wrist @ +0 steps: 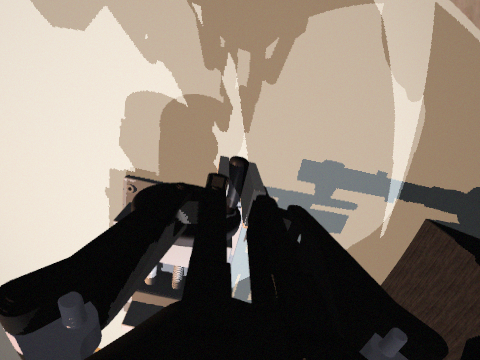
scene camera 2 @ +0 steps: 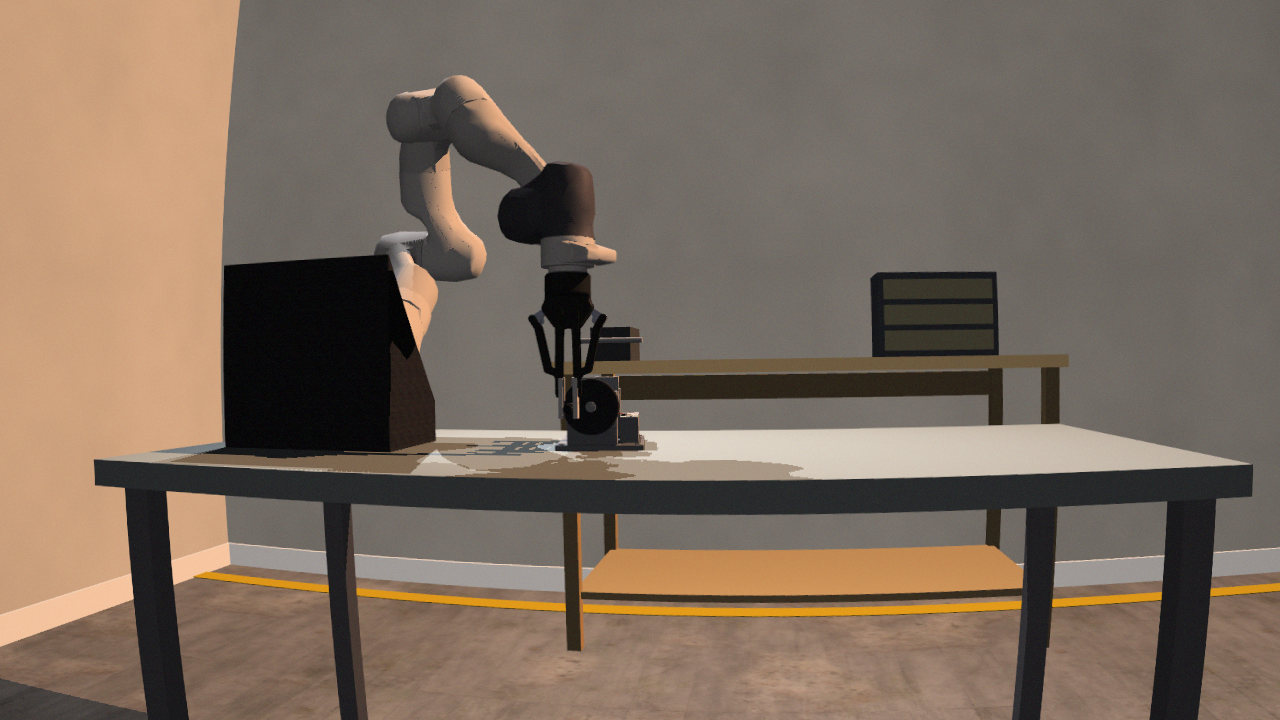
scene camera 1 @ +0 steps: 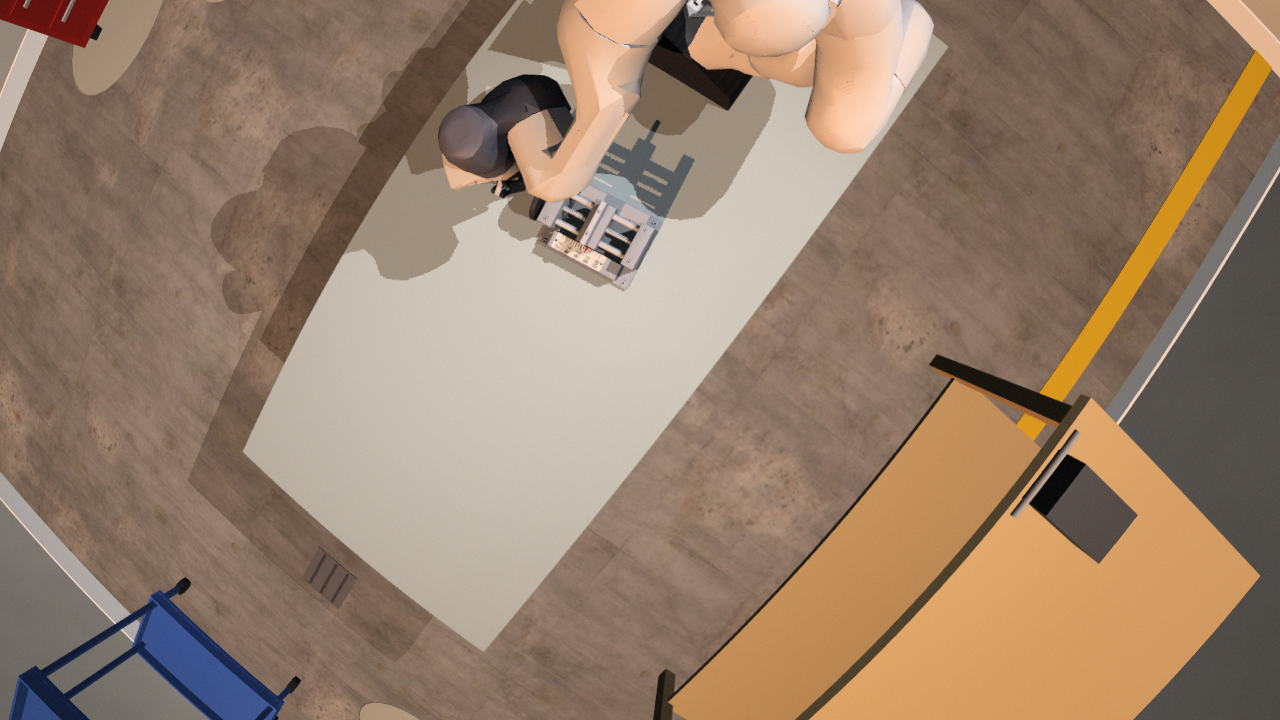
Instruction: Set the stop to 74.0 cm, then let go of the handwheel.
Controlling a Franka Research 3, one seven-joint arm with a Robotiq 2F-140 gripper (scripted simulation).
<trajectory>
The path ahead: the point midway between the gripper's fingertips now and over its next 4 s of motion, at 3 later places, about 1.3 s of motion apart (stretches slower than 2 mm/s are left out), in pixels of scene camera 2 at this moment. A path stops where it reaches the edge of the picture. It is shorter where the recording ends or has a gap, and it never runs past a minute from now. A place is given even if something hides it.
The gripper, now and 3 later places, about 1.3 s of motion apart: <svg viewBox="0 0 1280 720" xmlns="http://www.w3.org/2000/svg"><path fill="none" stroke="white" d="M568 418L595 437L609 410L604 402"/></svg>
</trajectory>
